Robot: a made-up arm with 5 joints.
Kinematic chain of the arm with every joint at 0, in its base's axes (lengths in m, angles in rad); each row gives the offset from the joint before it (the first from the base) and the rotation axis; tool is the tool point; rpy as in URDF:
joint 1: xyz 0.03 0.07 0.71 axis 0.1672 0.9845 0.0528
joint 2: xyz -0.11 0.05 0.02 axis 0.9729 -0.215 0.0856
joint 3: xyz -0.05 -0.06 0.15 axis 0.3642 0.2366 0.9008
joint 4: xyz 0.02 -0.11 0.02 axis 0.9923 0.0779 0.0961
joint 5: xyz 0.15 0 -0.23 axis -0.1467 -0.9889 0.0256
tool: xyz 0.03 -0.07 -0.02 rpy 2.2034 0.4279 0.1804
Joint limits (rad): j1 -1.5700..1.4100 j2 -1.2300..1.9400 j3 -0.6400..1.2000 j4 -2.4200..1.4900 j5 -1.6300..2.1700
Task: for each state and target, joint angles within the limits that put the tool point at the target. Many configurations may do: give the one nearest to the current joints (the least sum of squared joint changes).
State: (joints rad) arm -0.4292 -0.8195 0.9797 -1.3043 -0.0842
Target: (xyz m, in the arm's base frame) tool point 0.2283 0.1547 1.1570
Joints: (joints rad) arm 0.1076 -1.1178 0.1804 -1.7987 -0.1994
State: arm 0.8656 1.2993 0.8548 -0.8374 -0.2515
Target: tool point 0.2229 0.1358 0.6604
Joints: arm 0.2773 1.1564 1.0154 -0.8579 0.2196
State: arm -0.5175 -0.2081 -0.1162 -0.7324 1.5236
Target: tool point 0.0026 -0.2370 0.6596
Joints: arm -0.3760 0.4289 -0.3435 -0.3563 1.6421
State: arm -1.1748 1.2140 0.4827 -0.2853 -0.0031
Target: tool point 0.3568 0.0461 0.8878
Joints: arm -1.5700 1.8582 0.0846 -0.9753 -0.1261
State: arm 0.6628 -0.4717 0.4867 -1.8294 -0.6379
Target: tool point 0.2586 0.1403 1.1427
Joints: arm 0.1726 -0.8770 0.3455 -2.1851 -0.6322
